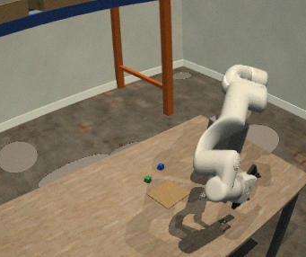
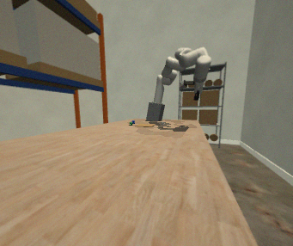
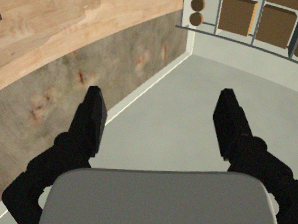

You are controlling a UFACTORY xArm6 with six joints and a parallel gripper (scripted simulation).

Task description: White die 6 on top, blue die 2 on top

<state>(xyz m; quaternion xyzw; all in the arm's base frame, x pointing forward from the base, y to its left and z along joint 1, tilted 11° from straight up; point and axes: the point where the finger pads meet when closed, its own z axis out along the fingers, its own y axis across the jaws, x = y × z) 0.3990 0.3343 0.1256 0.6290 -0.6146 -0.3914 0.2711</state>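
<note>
My hand is 54 cm to the left of the blue die, 24 cm above it and 10 cm past it. Round my hand: green die: 52 cm to the right, 24 cm below, 1 cm ahead; tan mat: 39 cm to the right, 25 cm below, 2 cm ahead; white die: 25 cm to the right, 24 cm below, 6 cm behind.
</note>
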